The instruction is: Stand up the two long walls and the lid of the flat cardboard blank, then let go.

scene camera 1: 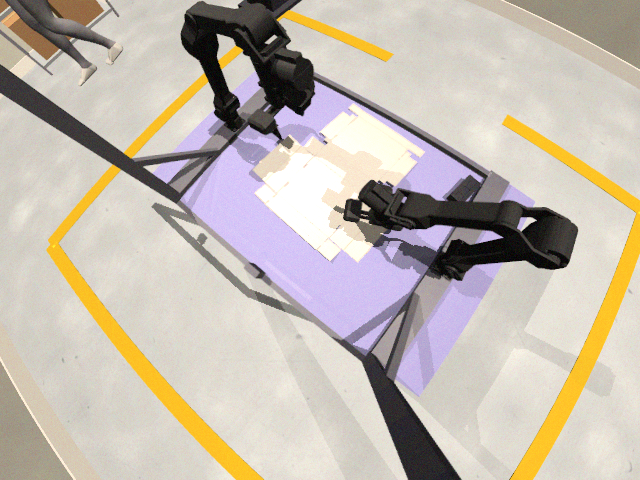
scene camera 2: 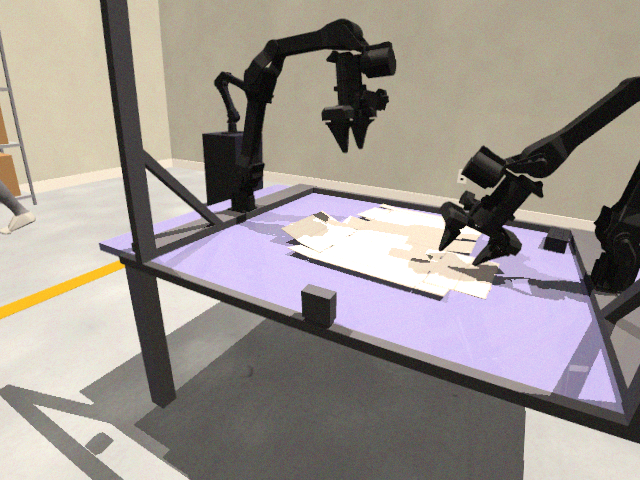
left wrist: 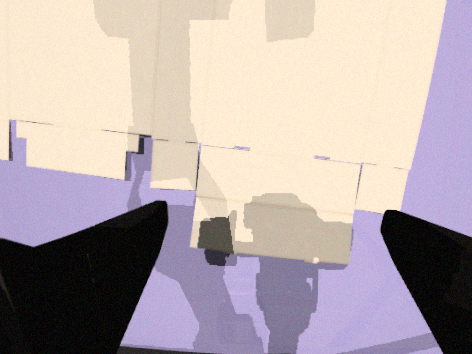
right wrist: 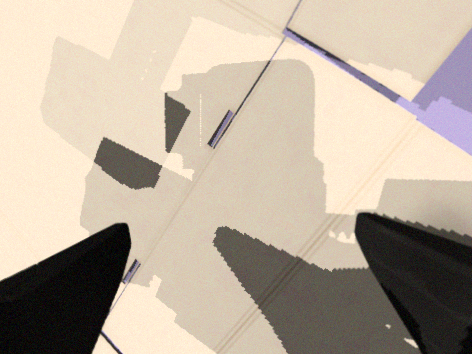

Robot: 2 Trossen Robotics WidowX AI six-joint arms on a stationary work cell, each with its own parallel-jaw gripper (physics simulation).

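Frame: origin at the left arm's base, x left, y back, z up, level; metres.
Seen in the pictures: left gripper, fingertip midpoint: (scene camera 1: 291, 126) (scene camera 2: 353, 150) (left wrist: 275, 216); right gripper, fingertip midpoint: (scene camera 1: 362, 216) (scene camera 2: 456, 257) (right wrist: 244, 228); left arm's base at its link origin: (scene camera 1: 234, 123) (scene camera 2: 242, 209); right arm's base at its link origin: (scene camera 1: 446, 266) (scene camera 2: 610, 285).
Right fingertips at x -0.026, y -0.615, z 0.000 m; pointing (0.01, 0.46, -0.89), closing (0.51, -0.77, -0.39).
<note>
Pixels of each thing's middle, then the offset from my right fingertips to it. "spot": a spot on its surface instead. Level surfaces: height alone.
- cardboard blank at a spot on its surface: (right wrist: 30, 75) spot: dx -0.010, dy +0.165, dz -0.017 m
- end flap at a spot on its surface: (left wrist: 275, 225) spot: dx -0.001, dy +0.359, dz +0.002 m
- lavender table at its surface level: dz -0.019 m
- dark block at the middle of its body: (scene camera 2: 319, 304) (scene camera 1: 254, 270) dx -0.342, dy +0.157, dz +0.012 m
The cardboard blank (scene camera 1: 310, 193) (scene camera 2: 361, 253) (left wrist: 300, 90) (right wrist: 30, 75) lies on the lavender table, its panels flat or nearly flat. No wall or lid stands upright. My left gripper (scene camera 1: 276, 125) (scene camera 2: 353, 149) (left wrist: 275, 216) is open and empty, pointing down high above the blank's left end. In the left wrist view an end flap (left wrist: 275, 225) shows between its fingers. My right gripper (scene camera 1: 355, 219) (scene camera 2: 458, 256) (right wrist: 244, 228) is open and empty, tilted, low over the blank's right end. Finger contact with the cardboard cannot be told. Shadows and the right arm hide part of the blank.
The lavender table (scene camera 1: 310, 299) (scene camera 2: 232, 268) has a dark frame. A dark block (scene camera 1: 254, 269) (scene camera 2: 318, 304) sits on its front rail, and another block (scene camera 1: 463, 188) (scene camera 2: 557, 240) is at the back right. A dark post (scene camera 1: 408, 413) rises from the front right corner in scene camera 1.
</note>
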